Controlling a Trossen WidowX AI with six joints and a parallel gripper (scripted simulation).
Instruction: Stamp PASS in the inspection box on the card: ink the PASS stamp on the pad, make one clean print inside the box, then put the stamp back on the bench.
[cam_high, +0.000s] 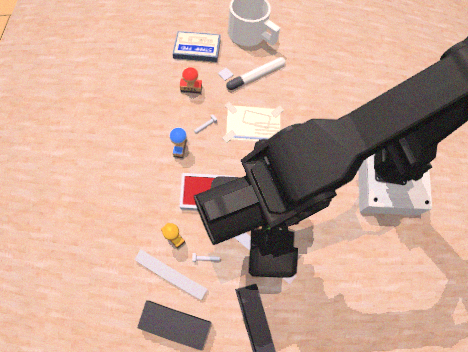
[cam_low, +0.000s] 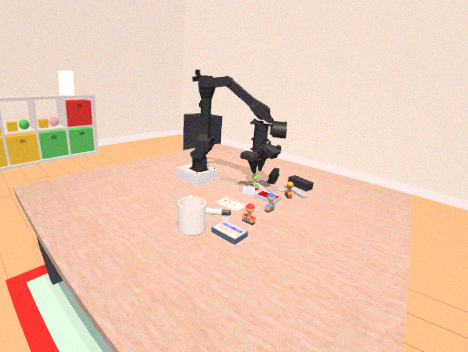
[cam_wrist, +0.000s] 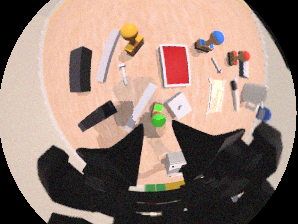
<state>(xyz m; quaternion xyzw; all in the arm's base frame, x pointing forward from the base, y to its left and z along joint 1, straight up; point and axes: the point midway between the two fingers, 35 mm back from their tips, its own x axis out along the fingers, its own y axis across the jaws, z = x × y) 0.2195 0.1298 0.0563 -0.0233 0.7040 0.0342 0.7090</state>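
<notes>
The green-knobbed stamp is 5 cm below my gripper tip. Also, from my gripper tip: cream card (19 cm to the right, 7 cm below, 3 cm ahead); yellow-knobbed stamp (14 cm ahead, 5 cm below, 4 cm to the left); red ink pad (10 cm ahead, 7 cm below, 5 cm to the right).
</notes>
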